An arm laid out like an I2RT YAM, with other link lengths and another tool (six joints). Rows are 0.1 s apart.
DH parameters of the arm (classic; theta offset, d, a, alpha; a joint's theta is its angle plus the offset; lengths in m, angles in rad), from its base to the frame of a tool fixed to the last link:
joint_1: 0 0.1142 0.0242 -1.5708
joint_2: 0 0 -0.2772 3.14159
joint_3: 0.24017 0 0.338 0
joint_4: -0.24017 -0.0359 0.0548 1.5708
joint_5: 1.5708 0.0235 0 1.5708
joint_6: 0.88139 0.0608 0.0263 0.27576
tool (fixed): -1.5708 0.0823 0 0
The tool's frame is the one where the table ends.
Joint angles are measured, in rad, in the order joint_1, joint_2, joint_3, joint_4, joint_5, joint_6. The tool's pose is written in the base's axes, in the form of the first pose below.
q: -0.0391, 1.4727, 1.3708, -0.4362, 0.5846, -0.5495
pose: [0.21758 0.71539 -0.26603 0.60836 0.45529 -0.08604 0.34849]
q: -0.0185, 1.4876, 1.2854, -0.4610, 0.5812, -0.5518
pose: [0.22506 0.75599 -0.24421 0.56409 0.45242 -0.07620 0.29985]
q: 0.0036, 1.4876, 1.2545, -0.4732, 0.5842, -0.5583
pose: [0.22631 0.77109 -0.22848 0.54955 0.44960 -0.06643 0.28489]
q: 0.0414, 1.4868, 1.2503, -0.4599, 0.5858, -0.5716
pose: [0.21757 0.77406 -0.20928 0.55650 0.45285 -0.04936 0.28518]
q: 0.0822, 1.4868, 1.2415, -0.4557, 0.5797, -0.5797
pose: [0.20527 0.78132 -0.18845 0.55847 0.45463 -0.03013 0.28145]
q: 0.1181, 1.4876, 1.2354, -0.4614, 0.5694, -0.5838
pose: [0.19280 0.78992 -0.16960 0.55685 0.45505 -0.01275 0.27712]
